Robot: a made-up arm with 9 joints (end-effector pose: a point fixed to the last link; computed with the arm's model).
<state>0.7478 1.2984 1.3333 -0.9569 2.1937 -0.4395 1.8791 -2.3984 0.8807</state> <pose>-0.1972 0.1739 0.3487 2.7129 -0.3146 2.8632</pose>
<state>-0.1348 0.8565 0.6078 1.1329 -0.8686 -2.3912 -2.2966 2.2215 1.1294</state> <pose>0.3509 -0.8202 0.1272 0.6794 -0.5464 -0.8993</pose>
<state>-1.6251 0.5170 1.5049 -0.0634 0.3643 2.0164 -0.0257 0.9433 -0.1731</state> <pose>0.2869 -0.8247 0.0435 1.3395 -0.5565 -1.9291</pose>
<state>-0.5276 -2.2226 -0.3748 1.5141 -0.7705 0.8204 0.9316 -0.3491 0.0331</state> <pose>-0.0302 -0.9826 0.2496 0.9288 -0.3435 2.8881</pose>
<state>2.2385 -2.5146 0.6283 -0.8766 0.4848 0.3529 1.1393 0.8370 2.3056</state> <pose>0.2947 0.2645 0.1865 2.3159 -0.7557 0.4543</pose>
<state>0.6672 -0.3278 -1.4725 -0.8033 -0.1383 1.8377 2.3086 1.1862 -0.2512</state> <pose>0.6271 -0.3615 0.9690 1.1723 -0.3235 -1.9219</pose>
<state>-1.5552 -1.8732 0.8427 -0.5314 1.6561 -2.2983 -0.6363 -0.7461 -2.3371</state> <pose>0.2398 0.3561 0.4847 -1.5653 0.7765 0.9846</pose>
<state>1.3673 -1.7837 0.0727 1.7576 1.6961 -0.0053 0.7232 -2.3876 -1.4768</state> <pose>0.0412 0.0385 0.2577 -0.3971 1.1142 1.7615</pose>
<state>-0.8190 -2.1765 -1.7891 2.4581 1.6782 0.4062 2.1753 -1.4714 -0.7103</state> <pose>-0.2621 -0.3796 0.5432 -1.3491 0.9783 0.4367</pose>
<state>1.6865 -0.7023 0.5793 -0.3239 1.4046 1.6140 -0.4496 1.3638 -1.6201</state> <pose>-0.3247 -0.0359 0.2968 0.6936 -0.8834 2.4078</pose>
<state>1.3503 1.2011 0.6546 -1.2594 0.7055 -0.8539 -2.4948 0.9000 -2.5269</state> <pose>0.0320 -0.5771 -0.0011 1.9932 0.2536 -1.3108</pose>
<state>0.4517 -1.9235 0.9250 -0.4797 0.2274 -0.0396 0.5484 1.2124 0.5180</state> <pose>0.3336 0.3806 -0.0526 -1.7394 0.0307 1.0961</pose>
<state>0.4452 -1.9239 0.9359 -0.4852 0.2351 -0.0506 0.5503 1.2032 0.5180</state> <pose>0.3268 0.3864 -0.0442 -1.7367 0.0147 1.1113</pose>
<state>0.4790 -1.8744 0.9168 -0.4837 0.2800 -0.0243 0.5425 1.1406 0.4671</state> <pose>0.3491 0.3698 0.0083 -1.8129 -0.0714 1.1297</pose>
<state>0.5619 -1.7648 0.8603 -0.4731 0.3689 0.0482 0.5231 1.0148 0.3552</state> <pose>0.3882 0.3171 0.1110 -1.9922 -0.2196 1.1737</pose>
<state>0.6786 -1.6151 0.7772 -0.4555 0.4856 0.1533 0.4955 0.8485 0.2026</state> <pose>0.4049 0.2284 0.2352 -2.2508 -0.3596 1.2657</pose>
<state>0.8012 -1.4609 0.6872 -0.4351 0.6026 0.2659 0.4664 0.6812 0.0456</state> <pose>0.3815 0.1270 0.3383 -2.5120 -0.4323 1.3756</pose>
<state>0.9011 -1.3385 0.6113 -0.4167 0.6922 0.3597 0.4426 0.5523 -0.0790</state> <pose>0.3389 0.0450 0.3987 -2.6917 -0.4498 1.4502</pose>
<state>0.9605 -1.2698 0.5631 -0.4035 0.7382 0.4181 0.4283 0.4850 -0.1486</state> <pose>0.3086 -0.0003 0.4233 -2.7704 -0.4502 1.4761</pose>
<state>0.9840 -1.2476 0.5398 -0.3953 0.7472 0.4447 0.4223 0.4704 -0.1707</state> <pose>0.3006 -0.0156 0.4288 -2.7814 -0.4498 1.4699</pose>
